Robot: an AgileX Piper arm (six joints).
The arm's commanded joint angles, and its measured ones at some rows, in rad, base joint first. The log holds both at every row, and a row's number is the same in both.
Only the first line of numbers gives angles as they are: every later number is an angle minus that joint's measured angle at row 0.
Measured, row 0: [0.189, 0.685, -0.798, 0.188, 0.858, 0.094]
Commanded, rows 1 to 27: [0.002, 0.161, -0.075, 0.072, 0.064, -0.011]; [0.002, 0.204, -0.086, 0.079, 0.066, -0.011]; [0.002, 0.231, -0.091, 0.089, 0.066, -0.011]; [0.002, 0.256, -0.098, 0.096, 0.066, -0.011]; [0.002, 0.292, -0.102, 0.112, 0.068, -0.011]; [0.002, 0.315, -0.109, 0.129, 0.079, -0.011]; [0.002, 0.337, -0.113, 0.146, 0.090, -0.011]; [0.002, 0.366, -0.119, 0.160, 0.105, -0.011]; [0.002, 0.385, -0.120, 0.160, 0.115, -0.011]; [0.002, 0.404, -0.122, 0.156, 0.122, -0.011]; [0.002, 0.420, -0.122, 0.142, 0.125, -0.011]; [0.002, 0.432, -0.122, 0.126, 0.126, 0.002]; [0.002, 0.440, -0.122, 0.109, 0.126, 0.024]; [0.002, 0.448, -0.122, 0.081, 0.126, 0.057]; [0.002, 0.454, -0.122, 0.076, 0.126, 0.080]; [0.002, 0.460, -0.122, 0.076, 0.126, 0.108]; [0.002, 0.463, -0.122, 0.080, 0.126, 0.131]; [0.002, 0.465, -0.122, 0.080, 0.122, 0.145]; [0.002, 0.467, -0.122, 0.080, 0.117, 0.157]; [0.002, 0.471, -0.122, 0.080, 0.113, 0.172]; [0.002, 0.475, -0.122, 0.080, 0.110, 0.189]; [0.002, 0.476, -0.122, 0.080, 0.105, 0.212]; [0.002, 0.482, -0.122, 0.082, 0.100, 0.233]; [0.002, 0.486, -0.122, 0.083, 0.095, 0.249]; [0.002, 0.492, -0.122, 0.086, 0.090, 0.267]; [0.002, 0.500, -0.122, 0.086, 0.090, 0.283]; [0.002, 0.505, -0.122, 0.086, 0.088, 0.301]
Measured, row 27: [0.000, 0.486, -0.117, 0.087, 0.104, 0.232]
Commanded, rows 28 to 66: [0.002, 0.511, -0.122, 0.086, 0.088, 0.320]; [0.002, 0.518, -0.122, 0.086, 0.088, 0.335]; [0.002, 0.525, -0.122, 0.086, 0.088, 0.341]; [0.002, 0.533, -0.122, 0.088, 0.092, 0.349]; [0.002, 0.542, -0.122, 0.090, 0.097, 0.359]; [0.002, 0.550, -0.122, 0.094, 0.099, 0.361]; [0.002, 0.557, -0.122, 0.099, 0.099, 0.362]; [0.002, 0.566, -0.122, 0.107, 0.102, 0.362]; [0.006, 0.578, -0.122, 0.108, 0.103, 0.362]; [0.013, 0.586, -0.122, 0.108, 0.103, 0.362]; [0.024, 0.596, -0.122, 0.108, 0.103, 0.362]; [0.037, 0.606, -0.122, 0.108, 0.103, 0.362]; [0.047, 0.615, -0.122, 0.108, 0.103, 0.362]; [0.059, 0.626, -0.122, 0.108, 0.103, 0.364]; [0.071, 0.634, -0.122, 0.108, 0.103, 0.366]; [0.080, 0.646, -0.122, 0.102, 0.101, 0.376]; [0.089, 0.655, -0.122, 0.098, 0.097, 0.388]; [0.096, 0.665, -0.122, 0.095, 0.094, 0.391]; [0.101, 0.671, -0.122, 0.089, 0.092, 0.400]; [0.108, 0.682, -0.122, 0.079, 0.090, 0.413]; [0.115, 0.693, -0.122, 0.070, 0.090, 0.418]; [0.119, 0.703, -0.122, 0.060, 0.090, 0.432]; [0.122, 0.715, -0.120, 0.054, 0.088, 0.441]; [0.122, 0.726, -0.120, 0.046, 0.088, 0.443]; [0.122, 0.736, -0.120, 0.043, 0.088, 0.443]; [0.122, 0.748, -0.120, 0.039, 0.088, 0.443]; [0.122, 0.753, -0.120, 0.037, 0.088, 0.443]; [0.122, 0.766, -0.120, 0.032, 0.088, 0.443]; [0.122, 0.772, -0.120, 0.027, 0.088, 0.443]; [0.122, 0.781, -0.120, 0.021, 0.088, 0.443]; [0.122, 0.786, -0.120, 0.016, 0.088, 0.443]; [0.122, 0.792, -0.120, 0.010, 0.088, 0.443]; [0.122, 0.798, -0.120, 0.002, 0.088, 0.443]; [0.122, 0.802, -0.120, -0.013, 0.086, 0.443]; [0.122, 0.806, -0.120, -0.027, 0.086, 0.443]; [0.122, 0.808, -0.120, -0.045, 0.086, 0.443]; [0.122, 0.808, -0.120, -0.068, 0.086, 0.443]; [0.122, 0.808, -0.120, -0.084, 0.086, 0.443]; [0.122, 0.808, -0.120, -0.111, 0.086, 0.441]
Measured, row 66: [0.120, 0.801, -0.117, -0.027, 0.098, 0.442]
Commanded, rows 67 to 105: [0.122, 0.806, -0.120, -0.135, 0.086, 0.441]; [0.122, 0.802, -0.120, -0.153, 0.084, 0.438]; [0.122, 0.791, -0.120, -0.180, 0.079, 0.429]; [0.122, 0.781, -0.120, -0.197, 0.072, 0.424]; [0.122, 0.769, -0.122, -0.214, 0.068, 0.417]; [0.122, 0.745, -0.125, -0.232, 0.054, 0.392]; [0.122, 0.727, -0.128, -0.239, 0.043, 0.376]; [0.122, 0.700, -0.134, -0.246, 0.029, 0.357]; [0.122, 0.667, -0.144, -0.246, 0.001, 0.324]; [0.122, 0.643, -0.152, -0.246, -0.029, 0.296]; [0.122, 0.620, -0.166, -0.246, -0.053, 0.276]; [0.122, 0.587, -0.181, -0.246, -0.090, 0.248]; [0.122, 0.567, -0.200, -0.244, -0.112, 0.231]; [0.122, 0.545, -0.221, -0.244, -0.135, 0.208]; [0.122, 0.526, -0.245, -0.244, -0.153, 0.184]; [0.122, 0.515, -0.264, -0.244, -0.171, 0.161]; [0.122, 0.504, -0.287, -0.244, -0.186, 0.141]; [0.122, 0.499, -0.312, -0.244, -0.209, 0.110]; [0.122, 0.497, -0.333, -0.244, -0.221, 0.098]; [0.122, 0.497, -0.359, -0.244, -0.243, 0.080]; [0.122, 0.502, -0.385, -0.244, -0.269, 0.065]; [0.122, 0.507, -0.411, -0.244, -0.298, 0.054]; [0.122, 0.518, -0.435, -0.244, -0.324, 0.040]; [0.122, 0.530, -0.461, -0.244, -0.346, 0.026]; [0.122, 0.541, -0.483, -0.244, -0.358, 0.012]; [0.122, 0.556, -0.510, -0.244, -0.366, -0.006]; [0.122, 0.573, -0.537, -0.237, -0.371, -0.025]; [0.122, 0.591, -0.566, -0.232, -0.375, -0.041]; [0.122, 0.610, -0.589, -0.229, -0.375, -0.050]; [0.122, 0.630, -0.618, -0.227, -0.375, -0.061]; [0.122, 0.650, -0.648, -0.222, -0.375, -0.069]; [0.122, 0.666, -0.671, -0.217, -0.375, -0.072]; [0.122, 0.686, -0.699, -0.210, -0.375, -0.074]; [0.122, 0.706, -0.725, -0.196, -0.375, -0.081]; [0.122, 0.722, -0.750, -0.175, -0.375, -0.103]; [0.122, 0.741, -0.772, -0.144, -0.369, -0.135]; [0.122, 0.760, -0.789, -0.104, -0.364, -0.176]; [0.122, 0.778, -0.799, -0.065, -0.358, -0.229]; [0.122, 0.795, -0.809, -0.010, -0.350, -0.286]
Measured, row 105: [0.122, 0.748, -0.739, -0.157, -0.293, -0.117]
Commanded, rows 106 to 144: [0.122, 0.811, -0.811, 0.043, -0.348, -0.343]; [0.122, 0.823, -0.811, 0.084, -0.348, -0.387]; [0.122, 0.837, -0.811, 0.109, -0.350, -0.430]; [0.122, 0.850, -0.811, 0.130, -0.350, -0.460]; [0.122, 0.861, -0.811, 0.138, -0.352, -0.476]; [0.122, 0.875, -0.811, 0.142, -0.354, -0.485]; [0.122, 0.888, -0.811, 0.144, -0.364, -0.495]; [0.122, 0.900, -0.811, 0.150, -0.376, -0.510]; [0.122, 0.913, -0.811, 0.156, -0.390, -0.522]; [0.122, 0.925, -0.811, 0.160, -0.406, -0.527]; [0.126, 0.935, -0.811, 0.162, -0.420, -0.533]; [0.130, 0.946, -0.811, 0.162, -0.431, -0.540]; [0.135, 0.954, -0.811, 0.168, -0.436, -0.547]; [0.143, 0.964, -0.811, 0.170, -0.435, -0.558]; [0.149, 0.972, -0.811, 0.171, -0.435, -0.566]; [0.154, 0.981, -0.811, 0.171, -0.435, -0.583]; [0.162, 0.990, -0.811, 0.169, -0.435, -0.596]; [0.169, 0.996, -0.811, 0.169, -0.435, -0.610]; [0.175, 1.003, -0.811, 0.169, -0.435, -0.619]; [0.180, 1.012, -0.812, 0.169, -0.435, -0.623]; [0.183, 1.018, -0.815, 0.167, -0.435, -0.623]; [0.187, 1.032, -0.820, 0.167, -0.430, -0.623]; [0.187, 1.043, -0.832, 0.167, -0.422, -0.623]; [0.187, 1.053, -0.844, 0.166, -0.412, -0.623]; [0.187, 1.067, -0.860, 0.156, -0.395, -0.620]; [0.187, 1.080, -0.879, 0.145, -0.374, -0.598]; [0.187, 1.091, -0.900, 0.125, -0.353, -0.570]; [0.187, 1.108, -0.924, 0.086, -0.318, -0.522]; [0.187, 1.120, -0.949, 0.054, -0.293, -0.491]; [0.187, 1.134, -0.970, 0.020, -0.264, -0.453]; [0.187, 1.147, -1.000, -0.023, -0.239, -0.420]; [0.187, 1.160, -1.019, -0.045, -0.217, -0.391]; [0.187, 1.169, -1.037, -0.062, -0.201, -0.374]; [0.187, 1.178, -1.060, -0.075, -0.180, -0.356]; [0.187, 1.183, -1.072, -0.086, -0.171, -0.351]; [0.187, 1.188, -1.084, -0.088, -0.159, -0.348]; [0.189, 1.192, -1.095, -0.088, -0.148, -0.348]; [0.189, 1.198, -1.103, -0.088, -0.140, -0.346]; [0.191, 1.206, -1.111, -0.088, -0.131, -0.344]
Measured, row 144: [0.188, 1.205, -1.057, -0.076, -0.115, -0.369]
